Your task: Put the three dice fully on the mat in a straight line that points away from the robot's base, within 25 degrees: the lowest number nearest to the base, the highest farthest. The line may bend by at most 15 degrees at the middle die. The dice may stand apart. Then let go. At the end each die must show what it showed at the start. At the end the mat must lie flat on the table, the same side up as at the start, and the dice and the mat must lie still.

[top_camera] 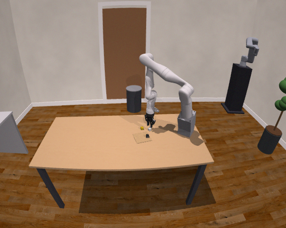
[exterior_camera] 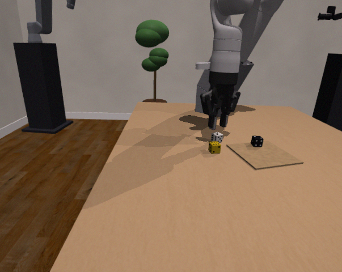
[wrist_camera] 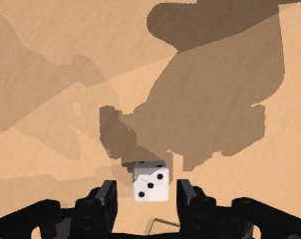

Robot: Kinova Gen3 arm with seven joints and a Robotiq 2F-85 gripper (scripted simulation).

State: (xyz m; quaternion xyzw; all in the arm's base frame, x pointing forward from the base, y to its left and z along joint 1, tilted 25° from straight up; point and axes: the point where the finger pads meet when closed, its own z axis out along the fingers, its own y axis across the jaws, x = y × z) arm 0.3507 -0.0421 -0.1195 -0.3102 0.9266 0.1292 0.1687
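The white die lies 5 cm below my hand. The rest, counted from my hand: yellow die (7 cm ahead, 1 cm to the right, 5 cm below); then tan mat (7 cm ahead, 12 cm to the left, 6 cm below); then black die (2 cm ahead, 11 cm to the left, 4 cm below).
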